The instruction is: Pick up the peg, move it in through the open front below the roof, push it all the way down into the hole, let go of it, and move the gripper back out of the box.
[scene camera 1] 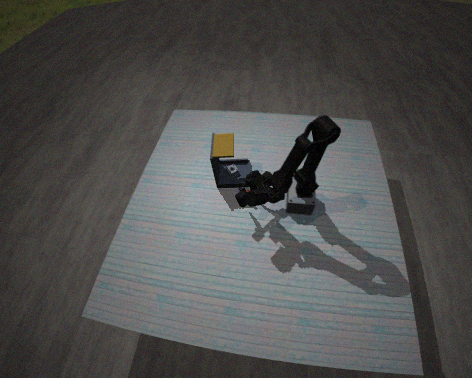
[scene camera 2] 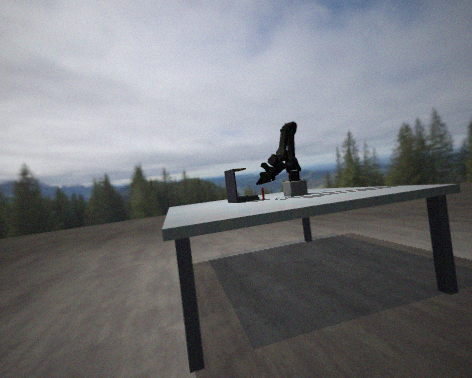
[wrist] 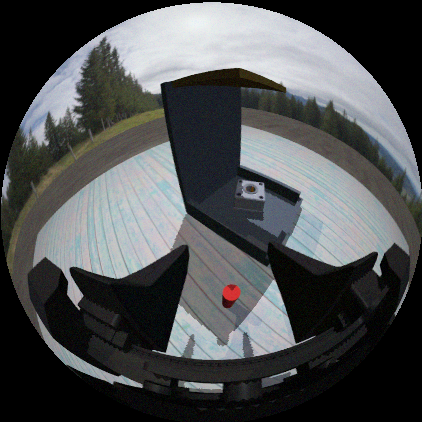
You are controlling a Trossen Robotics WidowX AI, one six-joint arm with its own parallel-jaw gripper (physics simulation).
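Places are measured from the arm's base along level axes (x ahead, y left, z up), in centimetres.
Pixels of known places: gripper, fingertip midpoint: [scene camera 1: 244,184] [scene camera 2: 257,184] [wrist: 228,249]; arm's base at its link origin: [scene camera 1: 304,191] [scene camera 2: 294,180].
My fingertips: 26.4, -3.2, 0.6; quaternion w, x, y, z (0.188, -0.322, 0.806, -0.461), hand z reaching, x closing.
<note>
Ahead of a thing's pixels: the offset from my fingertips to its top centre, as dx, dy, dz. "*": to the spot under its first point.
A red peg @[-2.0, +1.8, -2.4] [scene camera 1: 248,190] [scene camera 2: 263,194] [wrist: 230,295] stands upright on the table, outside the box. In the scene camera 1 view the arm hides most of it. My gripper [scene camera 1: 242,191] [scene camera 2: 259,183] [wrist: 228,249] is partly open and empty, above the table near the peg. In the wrist view the peg shows between the two fingers, beyond them and lower down. The dark box @[+6.0, -13.4, +12.0] [scene camera 2: 231,187] [wrist: 209,145] has a tall back wall and a yellow roof @[* +8.9, -12.7, +12.0] [scene camera 1: 223,145] [wrist: 235,78]. A light square block @[+6.7, -14.4, -6.3] [scene camera 1: 232,169] [wrist: 250,201] with a round hole sits on the box floor.
Low dark rims @[* +4.7, -5.4, -10.2] [wrist: 225,239] edge the box floor, and one lies between the peg and the block. The arm's grey base [scene camera 1: 300,204] [scene camera 2: 295,188] stands right of the box. Shadows of the arm and box fall across the table [scene camera 1: 200,280] [scene camera 2: 225,225].
</note>
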